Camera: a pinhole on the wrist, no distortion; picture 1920 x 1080 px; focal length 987.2 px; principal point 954.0 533.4 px. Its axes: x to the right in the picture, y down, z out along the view. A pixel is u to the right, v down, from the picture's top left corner.
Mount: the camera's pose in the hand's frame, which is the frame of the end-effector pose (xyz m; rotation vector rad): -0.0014 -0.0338 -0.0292 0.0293 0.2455 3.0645
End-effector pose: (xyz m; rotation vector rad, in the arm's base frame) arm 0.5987 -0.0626 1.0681 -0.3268 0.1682 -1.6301
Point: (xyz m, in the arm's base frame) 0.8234 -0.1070 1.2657
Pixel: 836 66
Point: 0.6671 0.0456 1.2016
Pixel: 1481 471
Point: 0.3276 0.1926 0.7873
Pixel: behind the camera
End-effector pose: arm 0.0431 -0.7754 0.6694 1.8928 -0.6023 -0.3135
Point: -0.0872 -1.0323 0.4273
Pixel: 909 899
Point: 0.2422 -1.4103 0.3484
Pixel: 58 858
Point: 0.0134 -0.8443 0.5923
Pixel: 891 758
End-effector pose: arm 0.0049 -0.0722 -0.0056 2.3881 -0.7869 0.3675
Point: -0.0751 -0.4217 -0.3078
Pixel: 1055 347
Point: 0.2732 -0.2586 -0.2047
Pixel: 262 969
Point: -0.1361 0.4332 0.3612
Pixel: behind the camera
